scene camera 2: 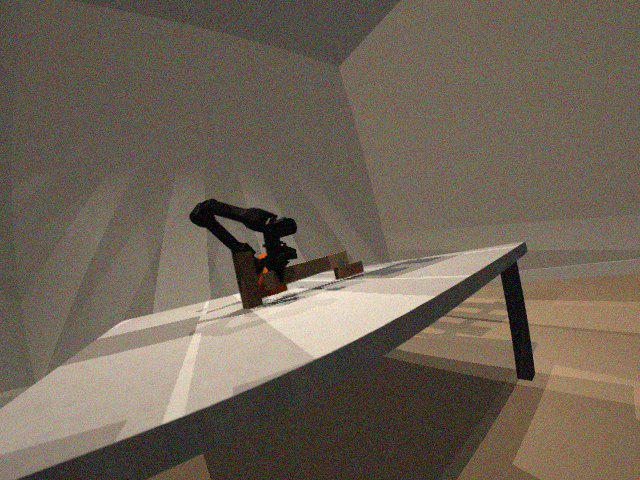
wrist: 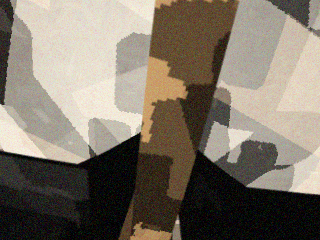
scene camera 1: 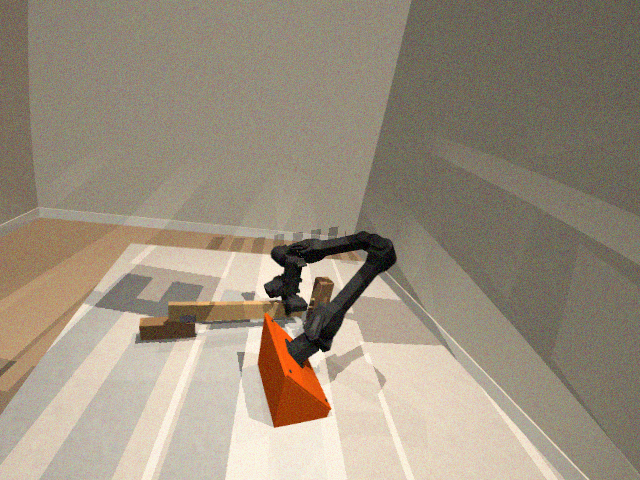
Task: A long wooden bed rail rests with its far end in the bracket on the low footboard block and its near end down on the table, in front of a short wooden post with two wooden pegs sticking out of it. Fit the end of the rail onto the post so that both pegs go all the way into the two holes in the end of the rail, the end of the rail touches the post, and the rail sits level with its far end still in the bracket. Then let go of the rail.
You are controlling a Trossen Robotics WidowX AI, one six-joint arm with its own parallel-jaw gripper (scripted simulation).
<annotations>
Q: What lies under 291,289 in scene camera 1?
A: My gripper.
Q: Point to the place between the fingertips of my gripper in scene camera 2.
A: At 280,282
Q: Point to a long wooden rail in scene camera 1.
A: At 212,310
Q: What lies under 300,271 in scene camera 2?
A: A long wooden rail.
</annotations>
